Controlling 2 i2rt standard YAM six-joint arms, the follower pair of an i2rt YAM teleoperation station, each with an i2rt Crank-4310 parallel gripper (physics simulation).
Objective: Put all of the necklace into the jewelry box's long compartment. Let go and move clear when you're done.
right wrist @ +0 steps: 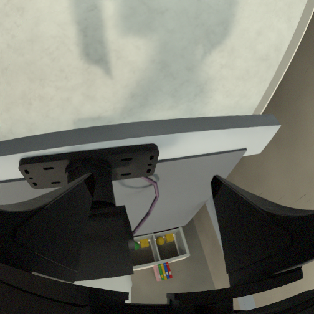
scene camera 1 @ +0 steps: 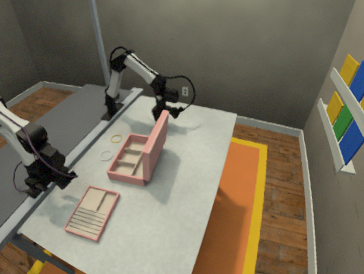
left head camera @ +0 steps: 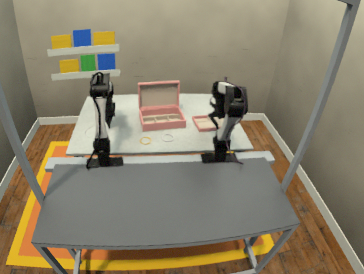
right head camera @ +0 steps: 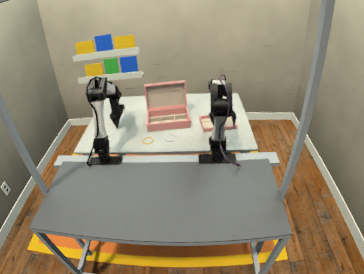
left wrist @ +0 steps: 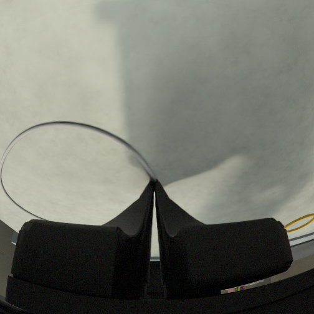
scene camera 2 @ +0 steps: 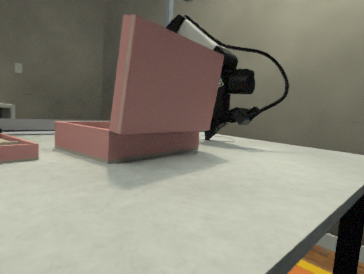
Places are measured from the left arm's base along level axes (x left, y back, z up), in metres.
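Pixels of known places: left gripper, fingertip midpoint: (scene camera 1: 155,120) (left head camera: 109,128) (right head camera: 117,128) (scene camera 2: 206,140); right gripper, fingertip midpoint: (right head camera: 226,130); left arm's base, origin of the base link: (scene camera 1: 112,112) (left head camera: 104,163) (right head camera: 105,161); right arm's base, origin of the base link: (left head camera: 219,158) (right head camera: 217,159).
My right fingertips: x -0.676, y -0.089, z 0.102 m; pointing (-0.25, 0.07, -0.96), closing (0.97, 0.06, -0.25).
For each thing: its top centre in the pictures, then the offset to it from my right fingertips. "*": a spot on its surface instead.
- pink divided tray, middle of its top: (scene camera 1: 92,210) (right head camera: 218,120) (left head camera: 211,120) dx +0.013, dy -0.217, dz -0.073 m
- gold ring-shaped band, surface spot: (left head camera: 143,143) * dx +0.458, dy -0.053, dz -0.096 m
The necklace (left wrist: 62,122) is a thin dark-silver loop at the left in the left wrist view. My left gripper (left wrist: 154,184) (right head camera: 117,125) (scene camera 2: 207,138) is shut on the loop's right edge, low over the table. The pink jewelry box (left head camera: 162,125) (right head camera: 169,125) (scene camera 1: 126,179) stands open at mid-table, its lid (scene camera 2: 170,85) upright. In scene camera 1 its long compartment runs along the lid side, behind the smaller ones, and is partly hidden. My right gripper (right wrist: 153,177) is open and empty above the table's near edge, away from the box.
A pink divided tray (scene camera 1: 108,217) (left head camera: 202,129) lies beside the box, near the right arm. A gold ring-shaped band (left head camera: 145,144) and a silver one (left head camera: 167,141) lie in front of the box. The raised lid stands between scene camera 2 and part of the left arm.
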